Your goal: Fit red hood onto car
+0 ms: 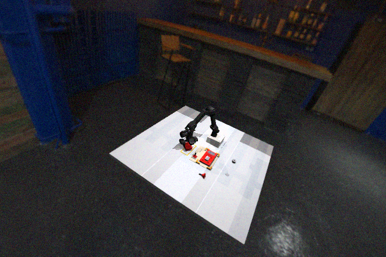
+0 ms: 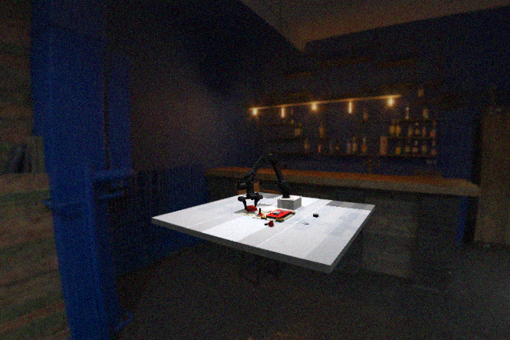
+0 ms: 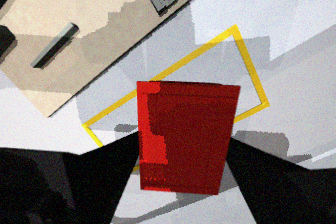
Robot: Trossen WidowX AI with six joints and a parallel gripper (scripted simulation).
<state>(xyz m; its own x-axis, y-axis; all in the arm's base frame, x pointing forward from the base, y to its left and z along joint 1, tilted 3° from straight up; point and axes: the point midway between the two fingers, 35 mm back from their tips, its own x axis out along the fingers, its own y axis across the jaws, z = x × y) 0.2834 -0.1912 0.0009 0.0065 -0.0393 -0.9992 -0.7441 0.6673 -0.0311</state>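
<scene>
My gripper tip is now 3 cm short of the tan jig, 22 cm to the right of it and 2 cm above it. Also, from my gripper tip: dark wheel 9 cm behind, 49 cm to the left, 2 cm below; then red hood 1 cm above.
</scene>
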